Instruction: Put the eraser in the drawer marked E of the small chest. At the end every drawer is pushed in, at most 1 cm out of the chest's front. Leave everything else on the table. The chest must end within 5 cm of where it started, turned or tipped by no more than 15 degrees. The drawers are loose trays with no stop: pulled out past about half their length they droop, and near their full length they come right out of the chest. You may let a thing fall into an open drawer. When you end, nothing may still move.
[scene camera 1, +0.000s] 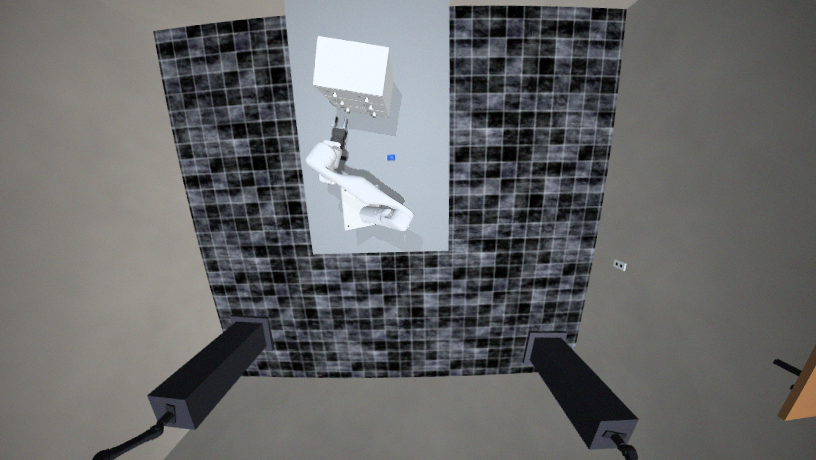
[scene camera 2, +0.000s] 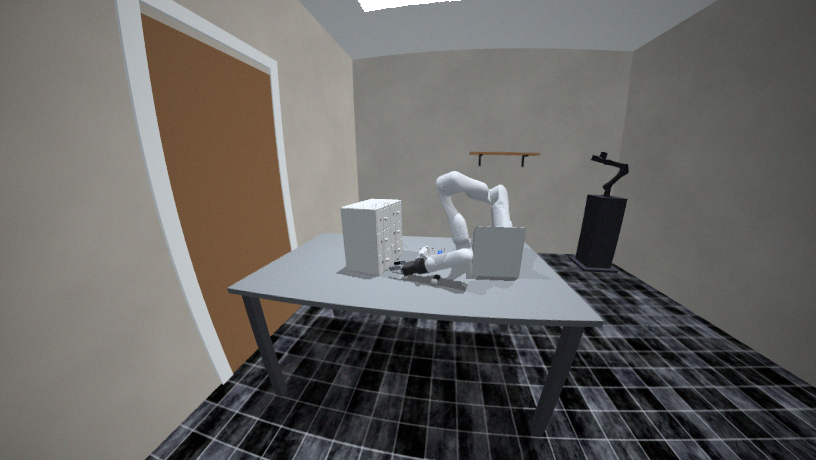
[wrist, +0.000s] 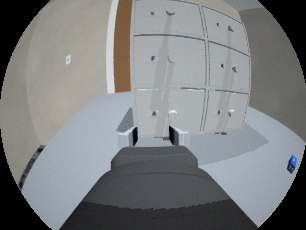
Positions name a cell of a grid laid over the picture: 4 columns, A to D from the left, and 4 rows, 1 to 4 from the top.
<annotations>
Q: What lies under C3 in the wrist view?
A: My gripper.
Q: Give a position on a white chest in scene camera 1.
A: B1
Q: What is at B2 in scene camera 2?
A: A white chest.
</annotations>
